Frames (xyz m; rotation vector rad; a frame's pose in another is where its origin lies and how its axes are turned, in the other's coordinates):
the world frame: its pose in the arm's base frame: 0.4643 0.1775 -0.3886 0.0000 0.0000 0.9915
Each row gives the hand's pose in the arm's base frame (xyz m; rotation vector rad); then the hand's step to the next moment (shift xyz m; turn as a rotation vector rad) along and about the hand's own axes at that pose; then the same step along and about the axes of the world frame.
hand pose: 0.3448 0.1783 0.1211 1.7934 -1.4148 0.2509
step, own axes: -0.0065 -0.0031 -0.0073 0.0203 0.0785 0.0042
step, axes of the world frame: 0.0098 0.0031 -0.0007 -0.0516 0.0421 0.0465
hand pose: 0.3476 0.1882 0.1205 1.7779 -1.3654 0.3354
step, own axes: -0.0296 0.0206 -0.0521 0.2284 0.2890 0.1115
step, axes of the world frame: 0.0400 0.0442 0.0216 -0.3185 0.0343 0.2133
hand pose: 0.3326 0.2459 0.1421 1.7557 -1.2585 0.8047
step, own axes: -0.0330 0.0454 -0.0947 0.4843 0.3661 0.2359
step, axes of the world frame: 0.0444 0.0969 0.0274 -0.5106 -0.1006 0.3917
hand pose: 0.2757 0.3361 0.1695 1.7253 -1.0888 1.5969
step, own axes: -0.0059 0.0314 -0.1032 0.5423 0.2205 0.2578
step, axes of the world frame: 0.0138 0.1070 0.0054 -0.3988 -0.1858 0.4643
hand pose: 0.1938 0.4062 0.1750 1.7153 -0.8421 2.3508
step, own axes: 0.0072 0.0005 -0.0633 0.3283 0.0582 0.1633
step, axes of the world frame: -0.0064 0.0630 -0.0067 -0.1716 -0.1102 0.3102
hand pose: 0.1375 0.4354 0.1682 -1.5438 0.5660 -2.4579
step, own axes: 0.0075 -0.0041 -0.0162 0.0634 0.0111 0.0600
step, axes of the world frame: -0.0058 0.0173 0.0016 -0.0243 -0.0460 0.0710
